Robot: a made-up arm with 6 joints. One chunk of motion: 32 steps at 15 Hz.
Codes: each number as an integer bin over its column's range. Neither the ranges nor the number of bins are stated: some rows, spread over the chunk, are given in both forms.
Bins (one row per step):
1: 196 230 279 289 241 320
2: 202 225 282 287 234 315
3: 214 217 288 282 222 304
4: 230 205 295 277 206 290
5: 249 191 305 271 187 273
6: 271 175 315 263 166 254
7: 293 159 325 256 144 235
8: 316 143 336 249 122 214
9: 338 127 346 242 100 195
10: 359 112 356 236 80 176
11: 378 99 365 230 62 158
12: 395 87 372 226 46 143
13: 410 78 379 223 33 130
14: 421 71 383 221 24 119
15: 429 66 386 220 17 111
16: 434 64 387 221 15 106
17: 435 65 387 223 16 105
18: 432 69 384 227 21 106
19: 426 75 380 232 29 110
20: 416 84 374 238 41 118
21: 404 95 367 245 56 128
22: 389 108 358 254 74 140
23: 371 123 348 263 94 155
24: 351 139 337 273 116 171
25: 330 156 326 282 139 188
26: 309 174 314 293 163 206
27: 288 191 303 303 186 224
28: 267 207 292 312 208 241
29: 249 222 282 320 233 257
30: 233 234 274 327 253 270
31: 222 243 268 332 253 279
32: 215 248 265 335 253 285
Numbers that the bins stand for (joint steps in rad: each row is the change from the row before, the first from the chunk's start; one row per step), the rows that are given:
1: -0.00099 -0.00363 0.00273 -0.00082 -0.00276 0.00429
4: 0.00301 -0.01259 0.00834 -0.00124 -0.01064 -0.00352
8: 0.01310 -0.03479 0.02270 -0.00223 -0.02954 -0.02330
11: 0.02038 -0.05055 0.03286 -0.00290 -0.04305 -0.03788
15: 0.02637 -0.06236 0.04021 -0.00325 -0.05317 -0.05011
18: 0.02672 -0.06129 0.03951 -0.00300 -0.05227 -0.05141
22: 0.02168 -0.04732 0.03041 -0.00205 -0.04035 -0.04256
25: 0.01475 -0.03013 0.01920 -0.00107 -0.02572 -0.03007
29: 0.00524 -0.00650 0.00378 0.00027 -0.00456 -0.01211
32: 0.00124 0.00281 -0.00217 0.00080 -0.00006 -0.00482
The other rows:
2: -0.00028 -0.00542 0.00378 -0.00089 -0.00434 0.00299
3: 0.00113 -0.00829 0.00588 -0.00107 -0.00704 0.00012
5: 0.00524 -0.01760 0.01184 -0.00145 -0.01492 -0.00795
6: 0.00782 -0.02333 0.01534 -0.00174 -0.01964 -0.01289
7: 0.01040 -0.02906 0.01885 -0.00198 -0.02459 -0.01784
9: 0.01569 -0.04052 0.02620 -0.00248 -0.03450 -0.02825
10: 0.01815 -0.04589 0.02970 -0.00269 -0.03900 -0.03319
12: 0.02238 -0.05484 0.03531 -0.00304 -0.04665 -0.04178
13: 0.02414 -0.05807 0.03776 -0.00314 -0.04957 -0.04516
14: 0.02543 -0.06057 0.03916 -0.00322 -0.05160 -0.04803
16: 0.02696 -0.06308 0.04056 -0.00322 -0.05362 -0.05141
17: 0.02708 -0.06272 0.04056 -0.00314 -0.05340 -0.05167
19: 0.02602 -0.05914 0.03811 -0.00283 -0.05047 -0.05037
20: 0.02485 -0.05592 0.03601 -0.00262 -0.04777 -0.04829
21: 0.02344 -0.05198 0.03356 -0.00237 -0.04440 -0.04568
23: 0.01956 -0.04195 0.02690 -0.00174 -0.03585 -0.03866
24: 0.01721 -0.03622 0.02305 -0.00138 -0.03089 -0.03449
26: 0.01228 -0.02369 0.01499 -0.00068 -0.02032 -0.02538
27: 0.00982 -0.01760 0.01114 -0.00033 -0.01514 -0.02070
28: 0.00735 -0.01187 0.00729 -0.00001 -0.01019 -0.01627
30: 0.00336 -0.00220 0.00098 0.00052 -0.00006 -0.00873
31: 0.00207 0.00102 -0.00112 0.00069 -0.00006 -0.00638

